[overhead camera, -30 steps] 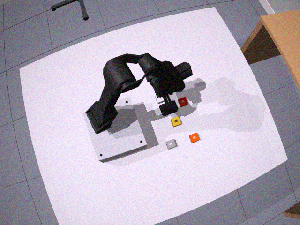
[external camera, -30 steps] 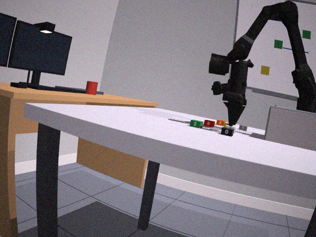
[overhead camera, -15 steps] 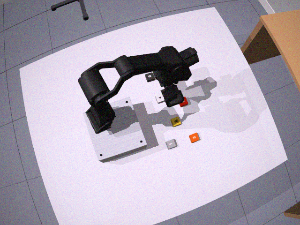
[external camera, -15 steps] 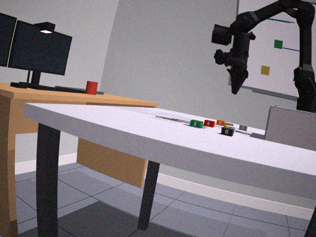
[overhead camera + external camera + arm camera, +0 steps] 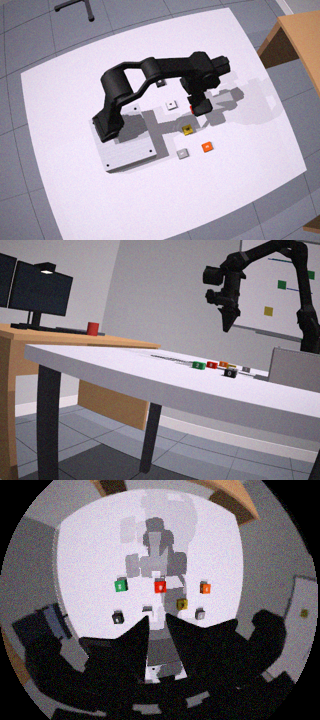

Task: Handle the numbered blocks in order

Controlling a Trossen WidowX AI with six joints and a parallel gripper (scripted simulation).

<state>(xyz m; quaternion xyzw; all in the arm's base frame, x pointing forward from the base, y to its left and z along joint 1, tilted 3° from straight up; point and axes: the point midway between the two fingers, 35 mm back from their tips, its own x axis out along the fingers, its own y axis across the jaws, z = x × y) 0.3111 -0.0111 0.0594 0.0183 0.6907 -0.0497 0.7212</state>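
Right now my gripper tip is 120 mm above the red block, 30 mm short of it and 20 mm to the left of it. From my gripper tip the other things lie so: white block 120 mm below, 50 mm behind, 30 mm to the left; then green block 120 mm below, 90 mm to the left, 50 mm ahead; then yellow block 120 mm below, 80 mm to the right, 40 mm behind.
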